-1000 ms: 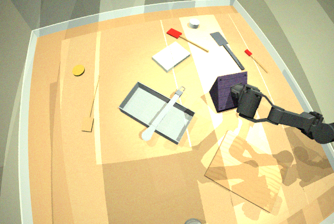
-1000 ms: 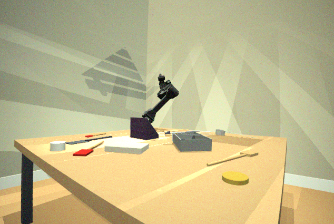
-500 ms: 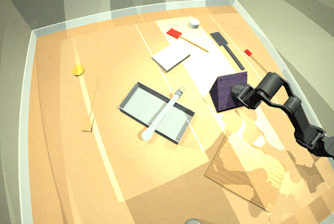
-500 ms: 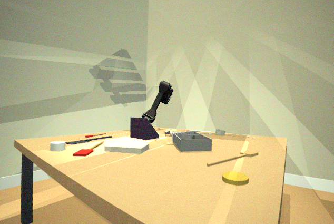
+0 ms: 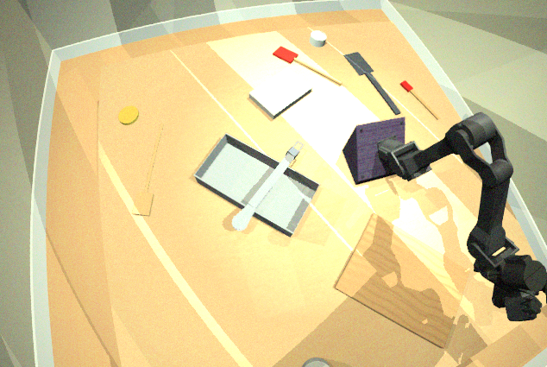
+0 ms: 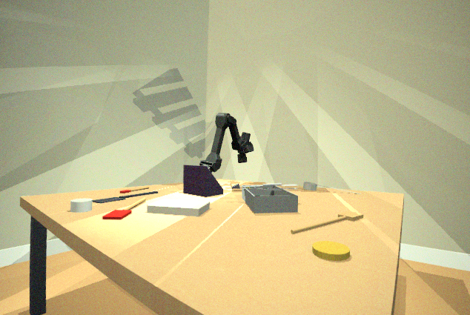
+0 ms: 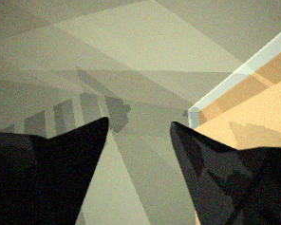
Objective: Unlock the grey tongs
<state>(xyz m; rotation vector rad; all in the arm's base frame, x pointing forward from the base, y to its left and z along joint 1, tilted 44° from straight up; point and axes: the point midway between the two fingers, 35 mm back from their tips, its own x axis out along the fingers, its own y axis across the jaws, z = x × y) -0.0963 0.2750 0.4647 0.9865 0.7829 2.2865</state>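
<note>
My gripper tip is now 600 mm to the left of the grey roasting tin, 480 mm short of it and 210 mm above it. Round my gripper tip: white slab (880 mm to the right, 290 mm ahead, 220 mm below); then wooden board (230 mm below, 200 mm ahead, 190 mm to the right); then dark spatula (860 mm to the right, 230 mm below, 70 mm behind).
</note>
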